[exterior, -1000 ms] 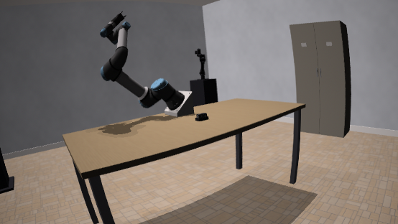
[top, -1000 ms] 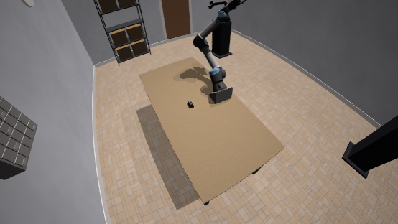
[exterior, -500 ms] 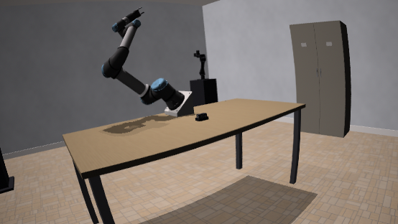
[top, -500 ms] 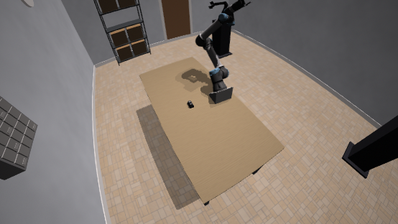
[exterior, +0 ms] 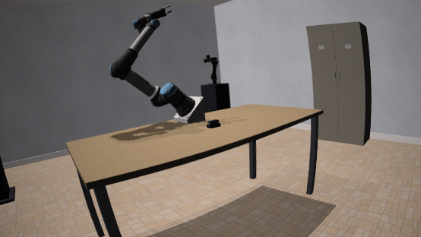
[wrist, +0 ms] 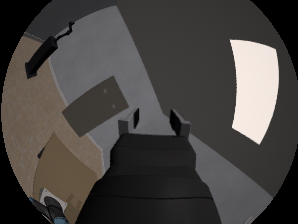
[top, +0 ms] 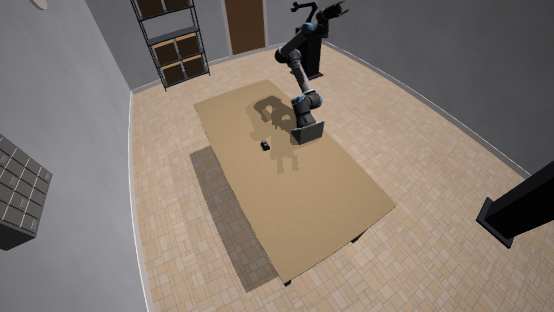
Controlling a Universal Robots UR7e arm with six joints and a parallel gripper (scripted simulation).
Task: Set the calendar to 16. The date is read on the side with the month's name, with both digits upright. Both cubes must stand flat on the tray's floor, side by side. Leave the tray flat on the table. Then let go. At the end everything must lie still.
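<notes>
My hand is 52 cm short of the black date cube, 9 cm to the left of it and 90 cm above it. The rest, counted from my hand: dark calendar tray: 52 cm ahead, 11 cm to the right, 91 cm below.
</notes>
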